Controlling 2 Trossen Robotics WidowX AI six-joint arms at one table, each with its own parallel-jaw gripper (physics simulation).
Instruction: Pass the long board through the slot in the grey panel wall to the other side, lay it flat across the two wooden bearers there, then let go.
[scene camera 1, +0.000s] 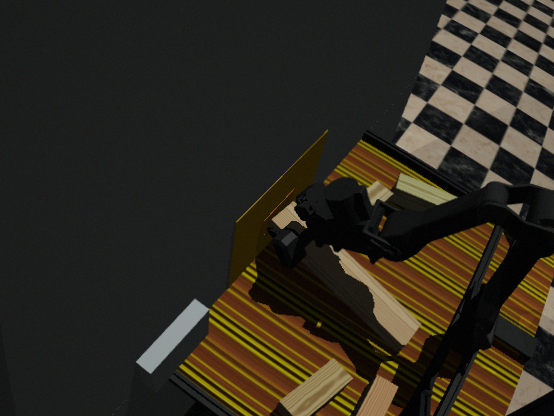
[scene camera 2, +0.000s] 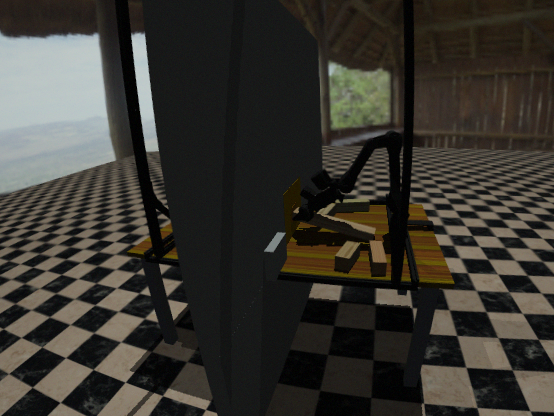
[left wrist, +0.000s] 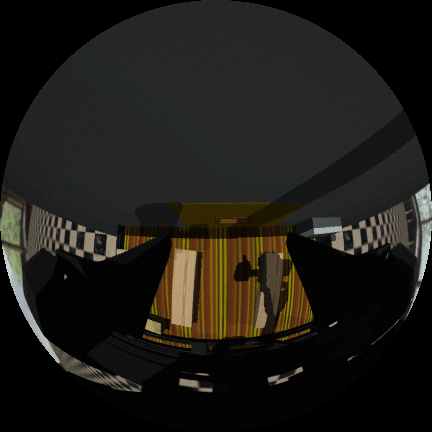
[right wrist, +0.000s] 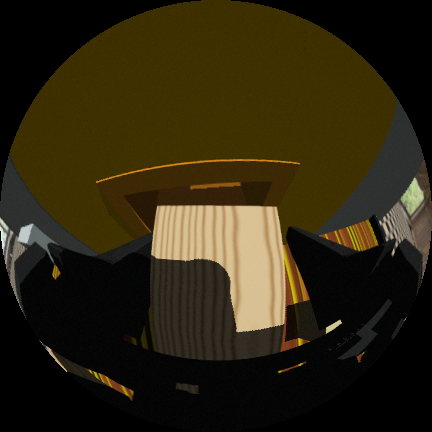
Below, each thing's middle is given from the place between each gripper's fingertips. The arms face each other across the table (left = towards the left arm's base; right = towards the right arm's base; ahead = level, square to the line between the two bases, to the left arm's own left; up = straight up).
The grey block (scene camera 1: 160, 361) is 340 mm behind my left hand, 290 mm below it and 90 mm to the right of it.
Right now the grey block is 330 mm behind my right hand, 40 mm to the left of it and 20 mm below it.
